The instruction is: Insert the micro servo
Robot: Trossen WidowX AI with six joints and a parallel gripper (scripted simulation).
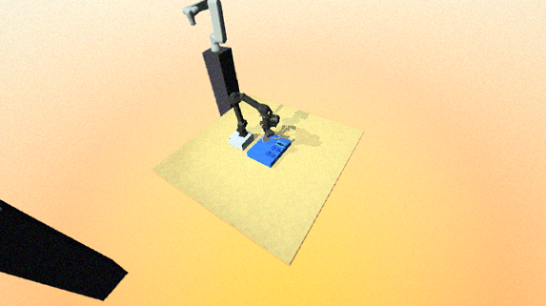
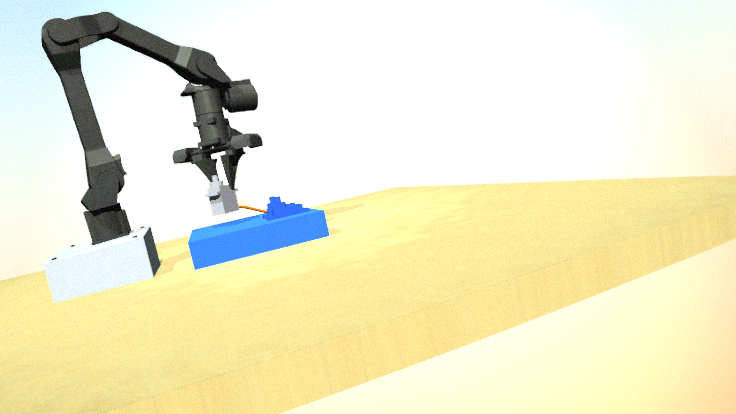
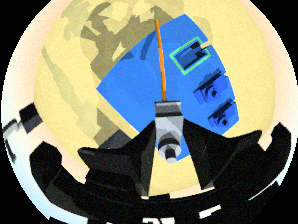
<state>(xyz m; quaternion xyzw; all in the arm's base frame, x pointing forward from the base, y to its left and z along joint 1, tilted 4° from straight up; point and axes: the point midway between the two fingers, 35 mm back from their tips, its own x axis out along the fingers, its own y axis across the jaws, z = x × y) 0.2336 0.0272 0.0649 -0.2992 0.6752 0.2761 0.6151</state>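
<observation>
Right now my gripper tip is 10 mm past the blue deck, 30 mm to the left of it and 100 mm above it.
</observation>
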